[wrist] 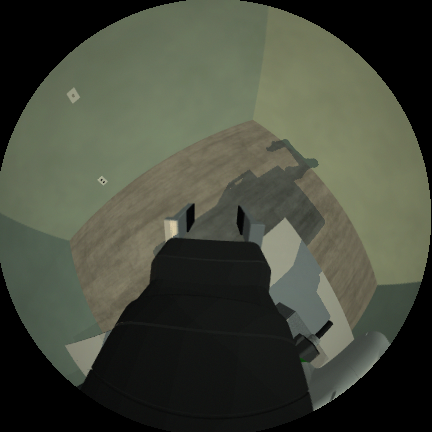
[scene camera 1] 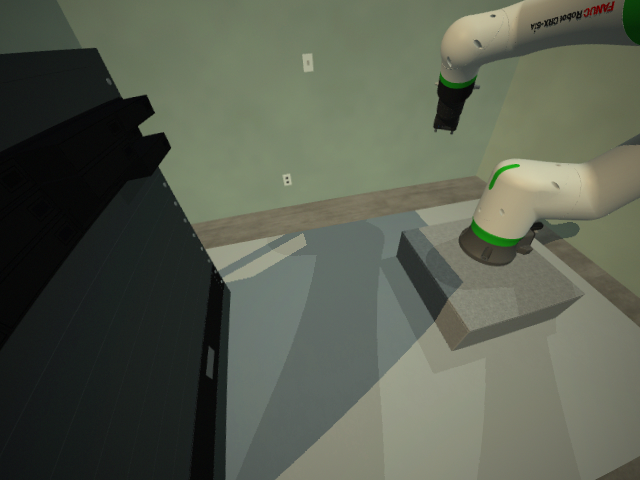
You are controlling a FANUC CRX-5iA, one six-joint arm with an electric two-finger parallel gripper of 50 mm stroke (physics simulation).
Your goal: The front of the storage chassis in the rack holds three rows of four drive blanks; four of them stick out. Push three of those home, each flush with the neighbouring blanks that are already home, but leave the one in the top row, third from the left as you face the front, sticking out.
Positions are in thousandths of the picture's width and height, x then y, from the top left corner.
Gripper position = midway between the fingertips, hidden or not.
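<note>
Visible to me: my gripper (wrist: 499,492), together with a rack (scene camera 1: 190,664).
</note>
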